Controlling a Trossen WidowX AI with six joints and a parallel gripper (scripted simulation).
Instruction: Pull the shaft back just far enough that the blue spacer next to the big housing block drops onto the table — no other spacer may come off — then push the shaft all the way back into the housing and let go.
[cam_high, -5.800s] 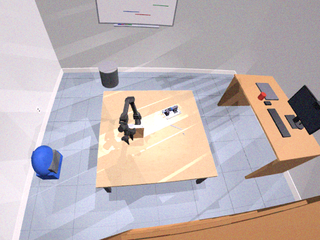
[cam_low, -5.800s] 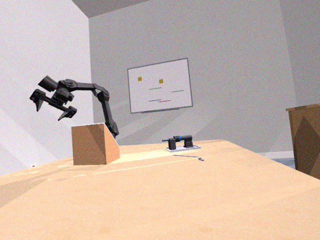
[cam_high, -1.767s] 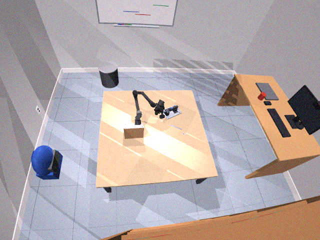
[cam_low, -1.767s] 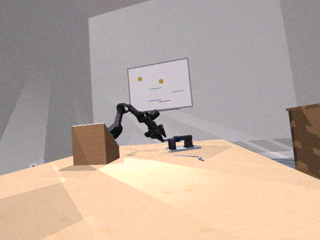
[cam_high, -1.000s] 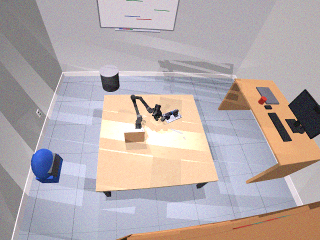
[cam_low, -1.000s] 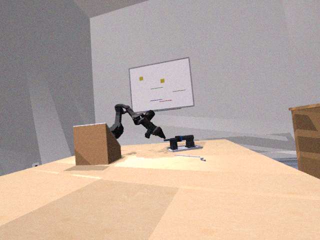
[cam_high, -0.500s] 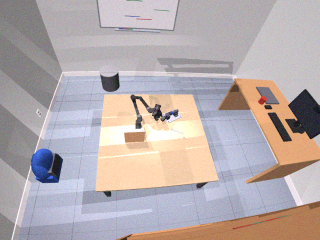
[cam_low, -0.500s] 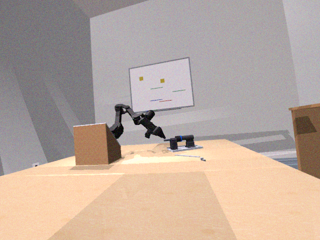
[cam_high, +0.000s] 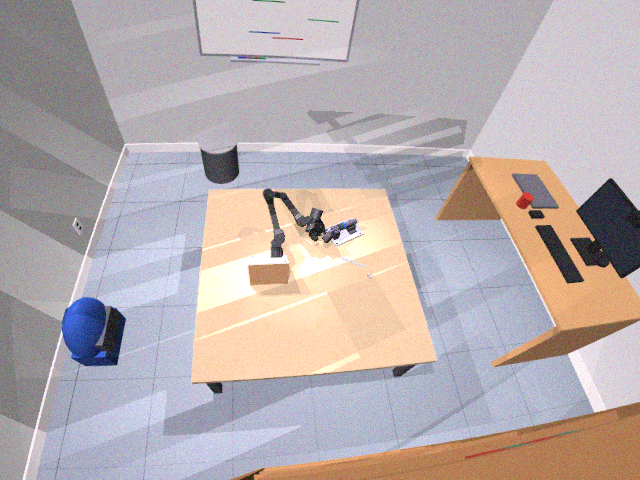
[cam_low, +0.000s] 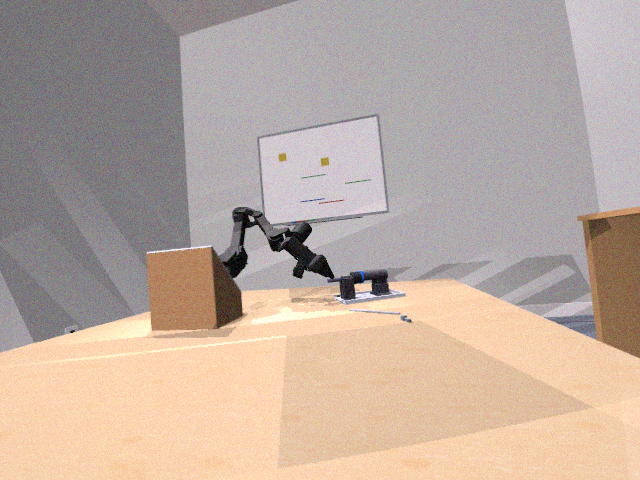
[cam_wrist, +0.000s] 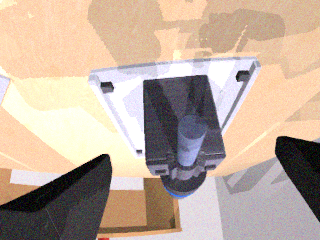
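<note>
Right now my gripper tip is 80 mm short of the dark shaft, 40 mm to the right of it and 10 mm above it. Round my gripper tip: small piece: 260 mm ahead, 260 mm to the right, 80 mm below; blue spacer: 100 mm ahead, 60 mm to the left, 10 mm below.
</note>
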